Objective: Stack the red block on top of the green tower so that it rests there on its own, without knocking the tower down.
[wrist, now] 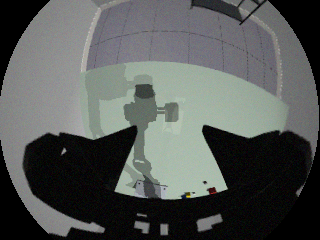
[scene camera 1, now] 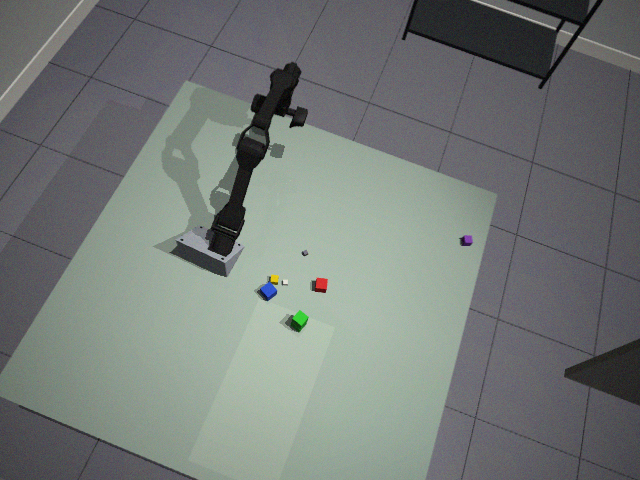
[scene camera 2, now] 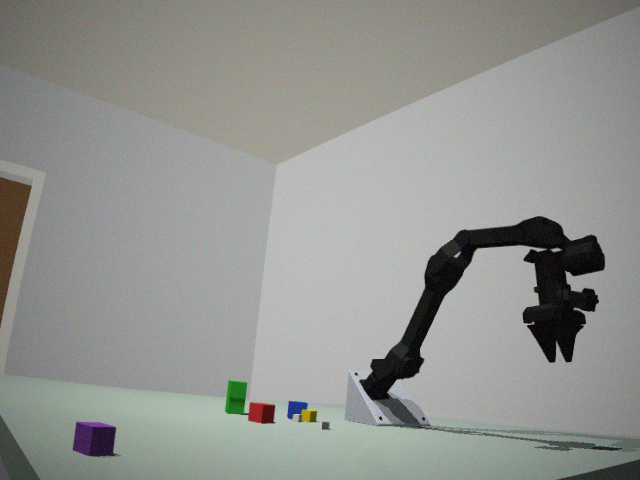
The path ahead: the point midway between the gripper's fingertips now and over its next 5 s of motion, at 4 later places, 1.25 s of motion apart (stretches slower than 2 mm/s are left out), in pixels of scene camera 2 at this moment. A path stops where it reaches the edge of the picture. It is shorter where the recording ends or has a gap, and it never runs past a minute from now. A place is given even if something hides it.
My gripper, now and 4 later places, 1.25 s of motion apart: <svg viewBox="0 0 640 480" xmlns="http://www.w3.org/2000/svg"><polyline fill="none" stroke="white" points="560,362 422,409 279,380 261,402 262,414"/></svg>
